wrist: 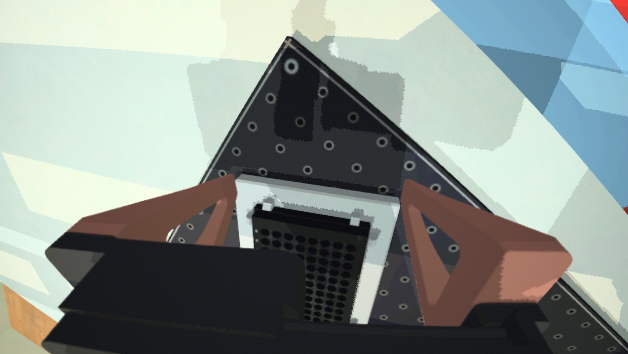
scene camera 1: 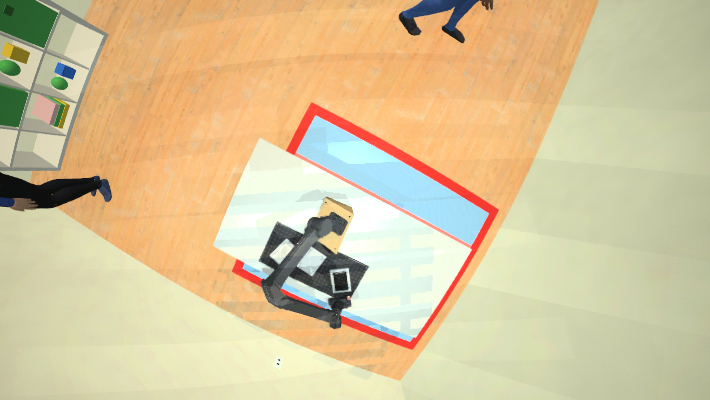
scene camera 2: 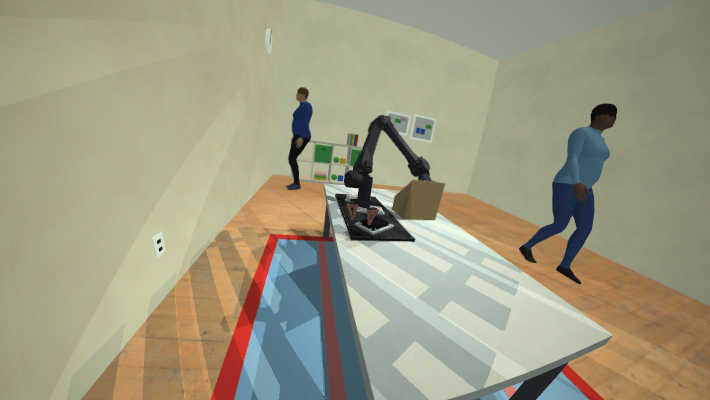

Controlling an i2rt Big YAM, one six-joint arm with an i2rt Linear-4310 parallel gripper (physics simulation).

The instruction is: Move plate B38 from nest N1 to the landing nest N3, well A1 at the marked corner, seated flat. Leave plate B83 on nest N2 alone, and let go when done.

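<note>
Nest in sight. My gripper open, holding nothing.
</note>
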